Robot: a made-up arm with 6 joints. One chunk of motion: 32 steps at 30 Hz.
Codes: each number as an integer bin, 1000 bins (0 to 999) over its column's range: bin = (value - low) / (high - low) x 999, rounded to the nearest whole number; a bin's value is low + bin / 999 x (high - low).
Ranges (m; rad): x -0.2..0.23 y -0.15..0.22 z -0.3..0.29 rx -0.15..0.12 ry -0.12..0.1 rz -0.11..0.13
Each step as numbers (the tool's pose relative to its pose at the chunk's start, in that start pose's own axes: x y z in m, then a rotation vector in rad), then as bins.
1 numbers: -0.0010 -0.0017 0.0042 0.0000 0.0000 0.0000
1 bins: 462 400 515 555 545 458
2 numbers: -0.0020 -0.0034 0.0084 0.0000 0.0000 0.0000
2 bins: 460 396 522 555 545 458
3 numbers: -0.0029 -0.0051 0.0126 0.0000 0.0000 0.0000
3 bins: 458 391 529 555 545 458
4 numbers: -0.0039 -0.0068 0.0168 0.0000 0.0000 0.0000
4 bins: 456 387 536 555 545 458
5 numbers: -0.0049 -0.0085 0.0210 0.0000 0.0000 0.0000
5 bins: 453 382 544 555 545 458
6 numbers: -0.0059 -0.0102 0.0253 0.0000 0.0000 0.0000
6 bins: 451 377 551 555 545 458
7 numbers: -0.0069 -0.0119 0.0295 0.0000 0.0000 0.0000
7 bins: 449 373 558 555 545 458
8 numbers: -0.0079 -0.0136 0.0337 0.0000 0.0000 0.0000
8 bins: 446 368 565 555 545 458
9 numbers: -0.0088 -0.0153 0.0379 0.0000 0.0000 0.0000
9 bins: 444 364 572 555 545 458
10 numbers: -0.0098 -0.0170 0.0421 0.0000 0.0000 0.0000
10 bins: 442 359 579 555 545 458
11 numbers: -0.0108 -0.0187 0.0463 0.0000 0.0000 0.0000
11 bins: 440 355 586 555 545 458
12 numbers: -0.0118 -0.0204 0.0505 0.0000 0.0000 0.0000
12 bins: 437 350 593 555 545 458
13 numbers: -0.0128 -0.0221 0.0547 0.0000 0.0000 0.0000
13 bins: 435 345 601 555 545 458
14 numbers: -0.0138 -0.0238 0.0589 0.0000 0.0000 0.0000
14 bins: 433 341 608 555 545 458
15 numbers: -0.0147 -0.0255 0.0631 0.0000 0.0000 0.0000
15 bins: 430 336 615 555 545 458
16 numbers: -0.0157 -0.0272 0.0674 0.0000 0.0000 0.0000
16 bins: 428 332 622 555 545 458
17 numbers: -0.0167 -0.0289 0.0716 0.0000 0.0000 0.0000
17 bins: 426 327 629 555 545 458
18 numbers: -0.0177 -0.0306 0.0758 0.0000 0.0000 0.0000
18 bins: 424 322 636 555 545 458
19 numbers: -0.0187 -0.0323 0.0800 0.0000 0.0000 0.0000
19 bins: 421 318 643 555 545 458
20 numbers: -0.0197 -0.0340 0.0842 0.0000 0.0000 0.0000
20 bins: 419 313 651 555 545 458
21 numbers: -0.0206 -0.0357 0.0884 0.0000 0.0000 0.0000
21 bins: 417 309 658 555 545 458
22 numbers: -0.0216 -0.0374 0.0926 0.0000 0.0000 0.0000
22 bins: 414 304 665 555 545 458
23 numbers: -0.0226 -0.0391 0.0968 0.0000 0.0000 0.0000
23 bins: 412 299 672 555 545 458
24 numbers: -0.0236 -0.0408 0.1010 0.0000 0.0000 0.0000
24 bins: 410 295 679 555 545 458
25 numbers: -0.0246 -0.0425 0.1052 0.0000 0.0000 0.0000
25 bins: 407 290 686 555 545 458
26 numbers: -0.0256 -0.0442 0.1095 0.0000 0.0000 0.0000
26 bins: 405 286 693 555 545 458
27 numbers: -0.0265 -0.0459 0.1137 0.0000 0.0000 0.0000
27 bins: 403 281 700 555 545 458
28 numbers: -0.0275 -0.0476 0.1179 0.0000 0.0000 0.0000
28 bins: 401 276 708 555 545 458
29 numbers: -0.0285 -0.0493 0.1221 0.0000 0.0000 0.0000
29 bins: 398 272 715 555 545 458
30 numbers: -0.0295 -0.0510 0.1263 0.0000 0.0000 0.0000
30 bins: 396 267 722 555 545 458
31 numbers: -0.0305 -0.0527 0.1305 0.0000 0.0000 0.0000
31 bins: 394 263 729 555 545 458
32 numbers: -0.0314 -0.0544 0.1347 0.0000 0.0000 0.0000
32 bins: 392 258 736 555 545 458
